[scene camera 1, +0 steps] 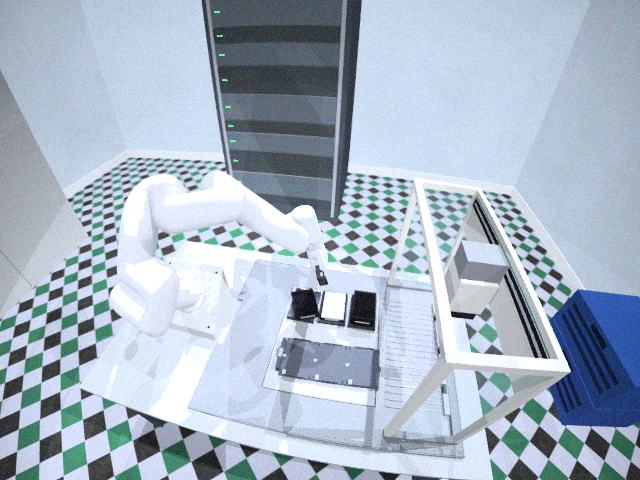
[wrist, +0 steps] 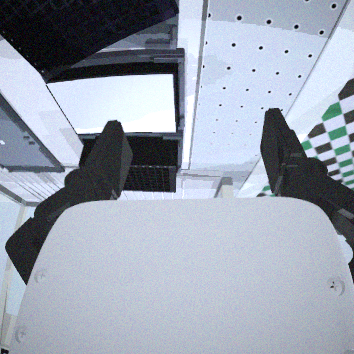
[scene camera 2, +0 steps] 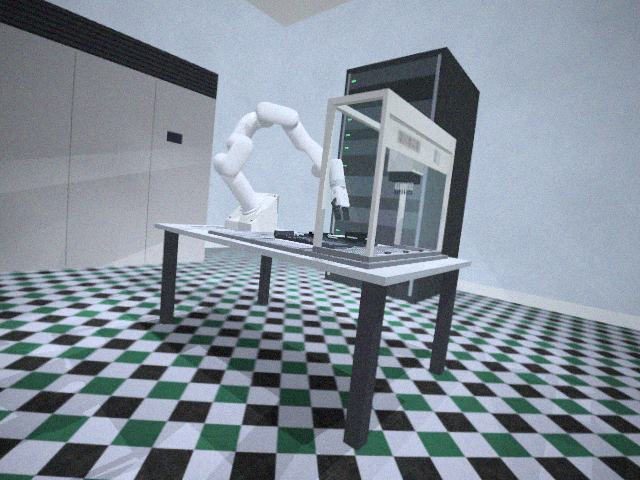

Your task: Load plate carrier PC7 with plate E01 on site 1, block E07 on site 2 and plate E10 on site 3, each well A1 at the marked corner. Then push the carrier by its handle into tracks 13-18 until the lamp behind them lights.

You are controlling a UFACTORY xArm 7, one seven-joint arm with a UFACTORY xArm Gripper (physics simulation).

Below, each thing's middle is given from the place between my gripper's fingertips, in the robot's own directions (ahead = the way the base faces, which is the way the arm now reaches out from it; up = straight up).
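You'd find the white-topped plate (wrist: 143, 96) 8 cm to the right of my hand, 5 cm ahead of it and 8 cm below it. There's a grey carrier plate (scene camera 1: 325, 362) as well, and that one's 30 cm to the right of my hand, 5 cm ahead of it, and 8 cm below it.
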